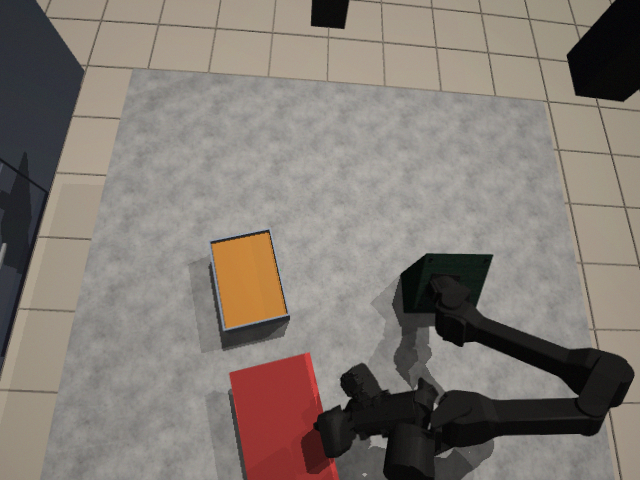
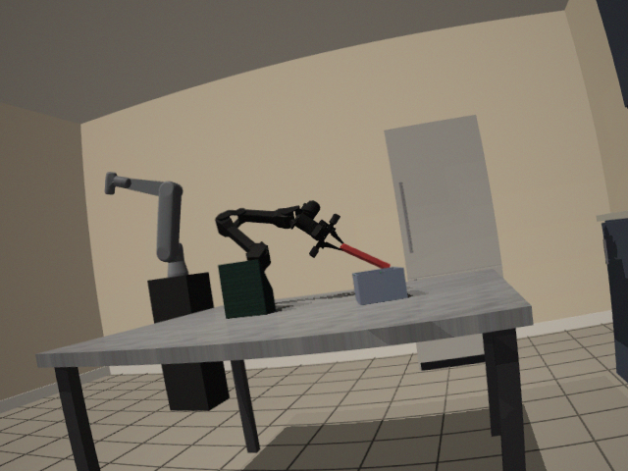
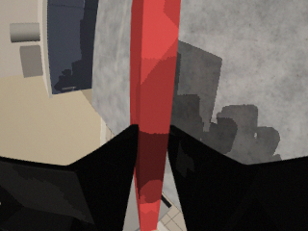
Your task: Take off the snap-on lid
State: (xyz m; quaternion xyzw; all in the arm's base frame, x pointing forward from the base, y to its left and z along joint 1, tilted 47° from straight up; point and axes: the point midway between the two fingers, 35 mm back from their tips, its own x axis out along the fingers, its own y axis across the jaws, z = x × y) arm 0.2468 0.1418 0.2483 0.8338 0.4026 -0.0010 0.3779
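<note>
Right now my gripper tip is 70 mm short of the red lid, 20 mm to the right of it and 40 mm above it. Also, from my gripper tip: grey-blue storage box (170 mm ahead, 280 mm to the right, 140 mm below).
</note>
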